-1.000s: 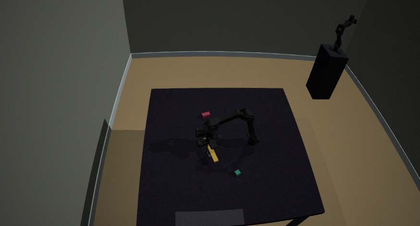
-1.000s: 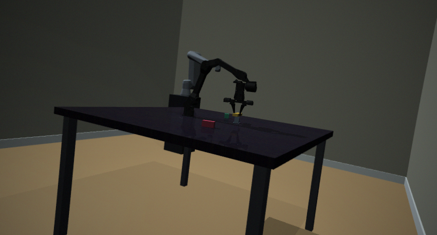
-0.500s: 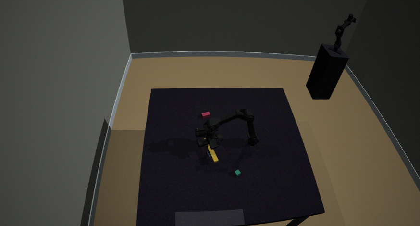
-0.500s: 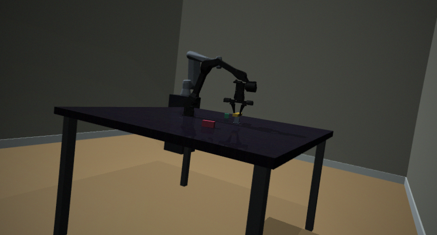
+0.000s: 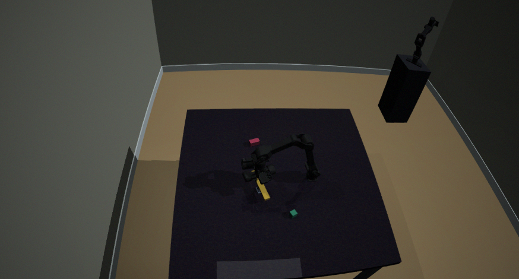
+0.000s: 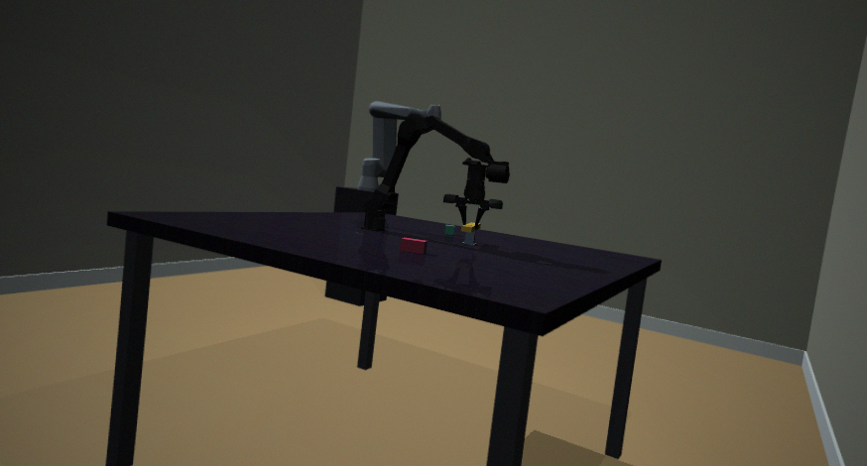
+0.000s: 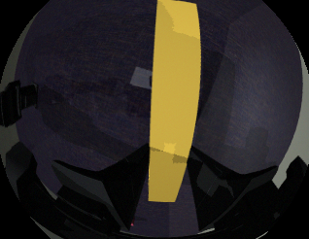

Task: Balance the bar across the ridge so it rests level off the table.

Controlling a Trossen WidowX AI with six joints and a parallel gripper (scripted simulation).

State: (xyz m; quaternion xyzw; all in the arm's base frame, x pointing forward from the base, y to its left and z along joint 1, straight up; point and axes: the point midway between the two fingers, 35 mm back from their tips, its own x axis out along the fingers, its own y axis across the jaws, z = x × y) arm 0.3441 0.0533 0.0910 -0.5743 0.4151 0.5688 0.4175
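Right now the yellow bar is 30 mm to the left of my gripper tip and 10 mm behind it. The rest, counted from my gripper tip: green cube (210 mm to the left, 190 mm behind, 40 mm below); then red block (340 mm to the right, 40 mm below, 10 mm ahead).
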